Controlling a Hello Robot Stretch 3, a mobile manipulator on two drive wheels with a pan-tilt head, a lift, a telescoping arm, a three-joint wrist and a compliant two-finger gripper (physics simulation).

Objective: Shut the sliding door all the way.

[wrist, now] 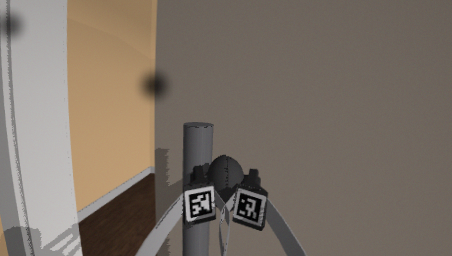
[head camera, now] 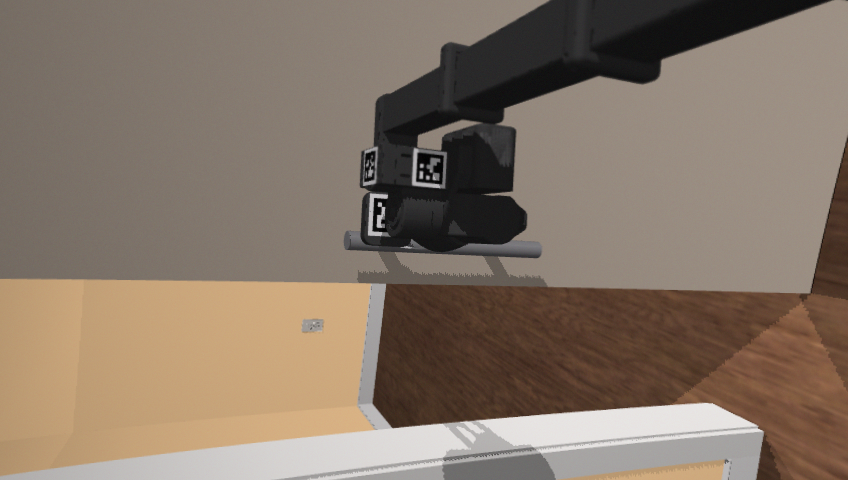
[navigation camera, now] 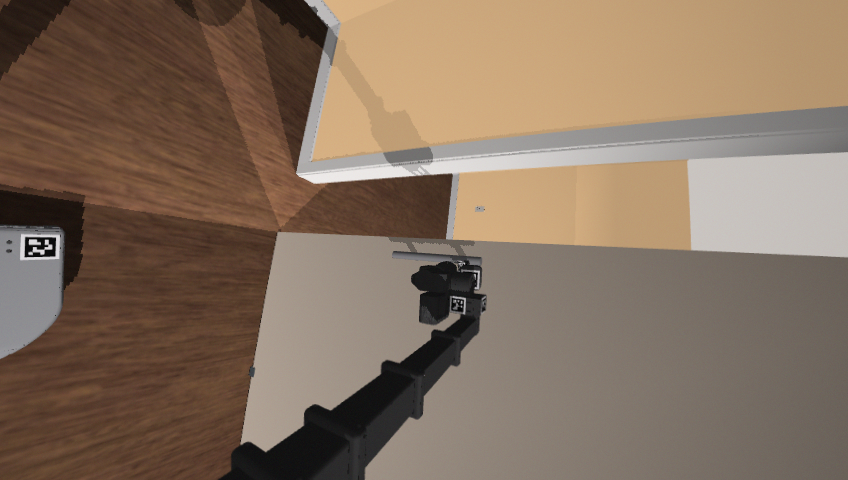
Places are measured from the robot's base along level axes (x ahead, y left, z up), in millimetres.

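Pixels of known places: gripper, fingertip midpoint: [wrist: 223, 173].
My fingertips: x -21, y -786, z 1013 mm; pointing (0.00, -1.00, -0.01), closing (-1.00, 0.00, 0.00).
Behind a point stands the place of what it marks.
The sliding door [head camera: 178, 118] @(z 1255, x -133, y -835 mm) [navigation camera: 595, 356] @(z 1360, x -223, y -820 mm) [wrist: 350, 100] @(z 1079, x -147, y -833 mm) is a large grey-brown panel. A gap shows between its edge and the white door frame [head camera: 357, 449] @(z 933, x 361, y -1033 mm) [navigation camera: 535, 148] @(z 1178, x 382, y -964 mm) [wrist: 37, 100] @(z 1050, x 363, y -1023 mm). A grey bar handle [head camera: 529, 249] @(z 769, x 3, y -787 mm) [navigation camera: 410, 256] @(z 818, x 1, y -787 mm) [wrist: 198, 145] @(z 1035, x 1, y -787 mm) stands off the panel near that edge, upright in the wrist view. My gripper [wrist: 223, 173] @(z 1013, x -21, y -786 mm) is shut, its two pads pressed together right beside the bar, on the side away from the gap. The bar is not between the pads; one finger overlaps it in the wrist view. In the head view the fingers are hidden behind the wrist.
Through the gap show a tan wall [head camera: 208, 350] @(z 918, x 587, y -3283 mm) [wrist: 110, 100] @(z 969, x 1067, y -2610 mm) with an outlet [head camera: 312, 325] @(z 401, x 469, y -3260 mm) [navigation camera: 479, 208] @(z 398, x 476, y -3262 mm) and dark wood floor [head camera: 505, 350] @(z 0, x 389, y -1982 mm) [wrist: 125, 225] @(z 0, x 744, y -2157 mm). My arm [head camera: 511, 71] @(z 1117, x -94, y -328 mm) [navigation camera: 386, 392] @(z 1108, x -86, y -227 mm) reaches across the door. Part of my base [navigation camera: 29, 303] @(z 160, x -136, y -115 mm) shows at the navigation view's left.
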